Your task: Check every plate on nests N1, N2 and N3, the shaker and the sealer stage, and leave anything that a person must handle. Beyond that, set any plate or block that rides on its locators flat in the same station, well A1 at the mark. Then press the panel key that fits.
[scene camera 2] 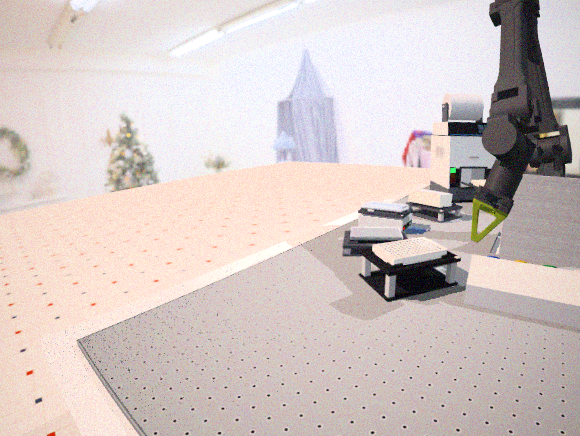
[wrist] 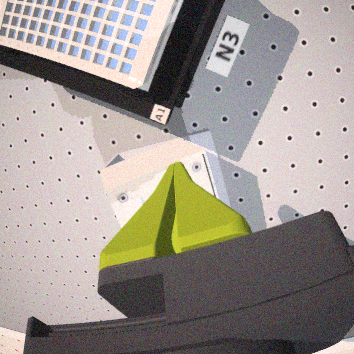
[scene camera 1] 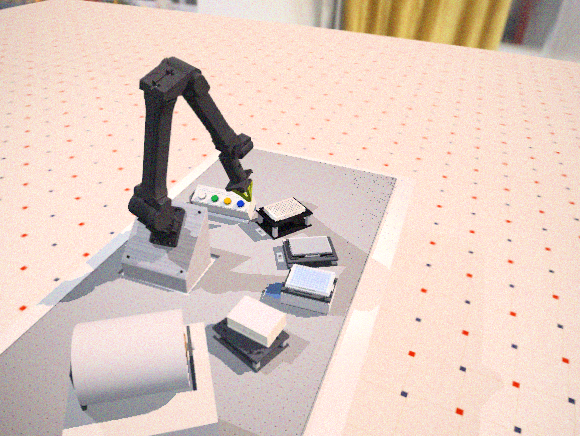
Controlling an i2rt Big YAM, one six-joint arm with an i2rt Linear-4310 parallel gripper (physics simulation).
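My gripper (scene camera 1: pixel 249 200) (scene camera 2: pixel 474 241) (wrist: pixel 178 171) is shut and empty. Its yellow-green fingertips are at the blue-key end of the white key panel (scene camera 1: pixel 222 210) (scene camera 2: pixel 525 277) (wrist: pixel 145 171); contact is unclear. The blue key (scene camera 1: pixel 240 203) shows beside them in scene camera 1, hidden by the fingers in the wrist view. A pale plate (scene camera 1: pixel 285 209) (scene camera 2: pixel 410 250) (wrist: pixel 80 37) rests on black raised nest N3 (wrist: pixel 165 82), near its A1 mark. A grey-white plate (scene camera 1: pixel 311 246) (scene camera 2: pixel 376 233) is on the dark low nest. A bluish plate (scene camera 1: pixel 310 280) is on the white-based station. A thick cream block (scene camera 1: pixel 256 320) (scene camera 2: pixel 430 198) is on the dark raised stand.
The machine (scene camera 2: pixel 462 152) with a large white roll (scene camera 1: pixel 130 355) (scene camera 2: pixel 465 107) shows a green light. White, green and yellow keys lie along the panel. A blue patch (scene camera 1: pixel 272 290) (scene camera 2: pixel 419 229) lies beside the white-based station. The arm's grey pedestal (scene camera 1: pixel 167 250) stands behind the stations.
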